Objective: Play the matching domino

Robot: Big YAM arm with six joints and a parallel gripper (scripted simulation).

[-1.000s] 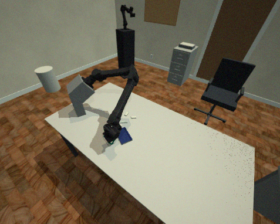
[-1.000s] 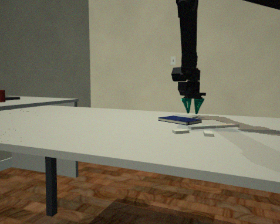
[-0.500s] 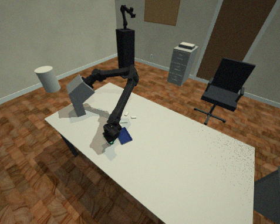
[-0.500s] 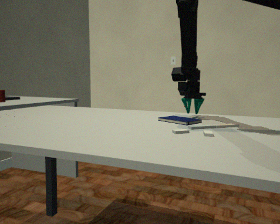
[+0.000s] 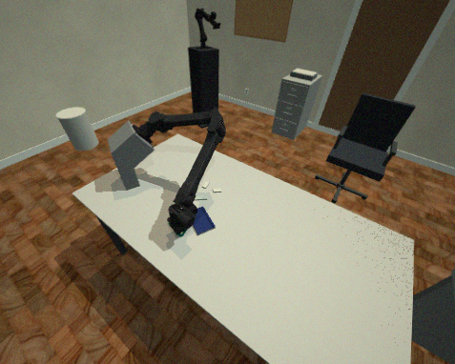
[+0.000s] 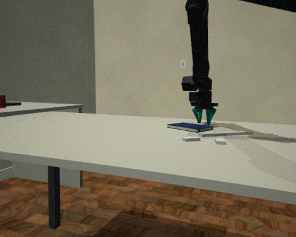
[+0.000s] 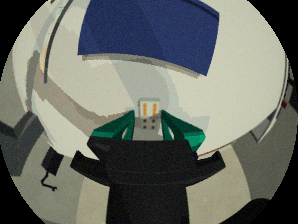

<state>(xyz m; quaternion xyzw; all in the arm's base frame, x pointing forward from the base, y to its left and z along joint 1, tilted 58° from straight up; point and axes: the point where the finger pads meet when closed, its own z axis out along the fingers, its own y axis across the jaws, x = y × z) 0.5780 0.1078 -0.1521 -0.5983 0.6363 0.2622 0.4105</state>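
My hand is right at the white domino. Also, from my hand: book: 13 cm to the left.
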